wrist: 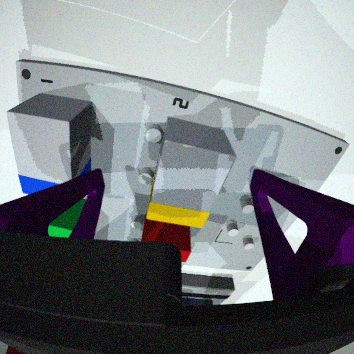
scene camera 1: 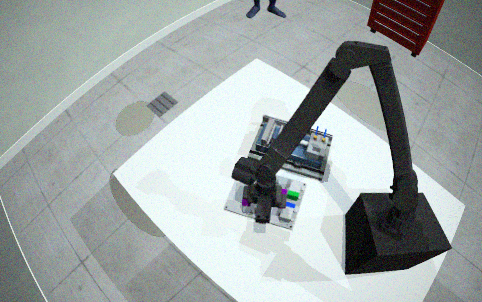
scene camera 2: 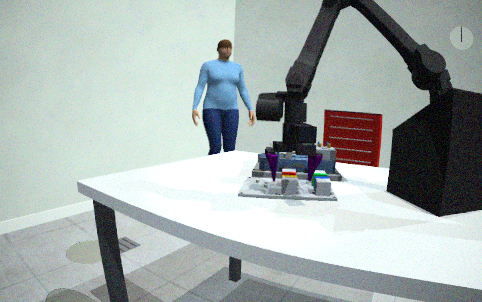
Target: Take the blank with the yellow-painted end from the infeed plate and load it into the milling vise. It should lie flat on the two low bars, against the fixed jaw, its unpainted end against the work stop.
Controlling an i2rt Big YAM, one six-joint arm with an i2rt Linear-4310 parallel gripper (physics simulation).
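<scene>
The yellow-ended blank (scene camera 2: 289, 186) (wrist: 192, 170), a grey block with a yellow band, sits on the infeed plate (scene camera 1: 232, 205) (scene camera 2: 254, 191) (wrist: 127, 84). The arm hides it in scene camera 1. My gripper (scene camera 1: 264, 197) (scene camera 2: 292, 179) (wrist: 176, 176) is open and empty, pointing down over the plate. In the wrist view its fingertips appear on either side of the yellow-ended blank, with space at both sides. The milling vise (scene camera 1: 311, 159) (scene camera 2: 285, 163), with a blue body, stands behind the plate, partly hidden by the arm; its low bars and work stop cannot be made out clearly.
A red-ended blank (scene camera 2: 289, 170) (wrist: 167, 240) adjoins the yellow end. A blue-ended blank (scene camera 1: 290, 205) (scene camera 2: 323, 187) (wrist: 42, 145) and a green-ended one (scene camera 1: 293, 195) (wrist: 61, 230) are beside them. Small pegs (wrist: 153, 134) stand near the yellow-ended blank. A person (scene camera 2: 222, 85) stands beyond the table.
</scene>
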